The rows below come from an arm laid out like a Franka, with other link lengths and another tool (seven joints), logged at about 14 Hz.
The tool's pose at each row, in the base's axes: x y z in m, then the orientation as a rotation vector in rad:
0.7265, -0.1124, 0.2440, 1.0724, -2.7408, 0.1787
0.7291, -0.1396, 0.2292, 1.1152, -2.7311, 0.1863
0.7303, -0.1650, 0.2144, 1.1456, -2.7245, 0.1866
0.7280, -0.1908, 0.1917, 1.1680, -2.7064, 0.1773
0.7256, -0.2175, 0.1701, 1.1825, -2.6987, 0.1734
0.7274, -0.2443, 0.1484, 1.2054, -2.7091, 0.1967
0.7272, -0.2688, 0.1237, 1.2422, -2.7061, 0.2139
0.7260, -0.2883, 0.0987, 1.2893, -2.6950, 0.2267
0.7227, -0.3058, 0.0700, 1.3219, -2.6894, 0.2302
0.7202, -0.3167, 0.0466, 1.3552, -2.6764, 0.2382
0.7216, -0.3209, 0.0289, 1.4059, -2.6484, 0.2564
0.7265, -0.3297, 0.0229, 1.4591, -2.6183, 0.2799
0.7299, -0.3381, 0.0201, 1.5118, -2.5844, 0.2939
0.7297, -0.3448, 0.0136, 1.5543, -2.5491, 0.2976
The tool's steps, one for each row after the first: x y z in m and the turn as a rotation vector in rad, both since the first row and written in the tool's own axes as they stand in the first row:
0.0127, -0.0210, 0.0190, 0.0104, -0.0056, -0.0281
0.0253, -0.0398, 0.0379, 0.0147, -0.0112, -0.0483
0.0389, -0.0561, 0.0650, 0.0083, -0.0059, -0.0679
0.0534, -0.0731, 0.0912, 0.0066, -0.0056, -0.0792
0.0650, -0.0930, 0.1169, 0.0289, -0.0191, -0.0878
0.0757, -0.1097, 0.1455, 0.0466, -0.0280, -0.1090
0.0839, -0.1221, 0.1735, 0.0616, -0.0356, -0.1390
0.0914, -0.1314, 0.2051, 0.0691, -0.0440, -0.1593
0.0952, -0.1367, 0.2302, 0.0780, -0.0459, -0.1820
0.0930, -0.1400, 0.2480, 0.0936, -0.0418, -0.2189
0.0940, -0.1495, 0.2548, 0.1131, -0.0373, -0.2575
0.0964, -0.1578, 0.2586, 0.1260, -0.0322, -0.2978
0.0995, -0.1623, 0.2662, 0.1301, -0.0236, -0.3338

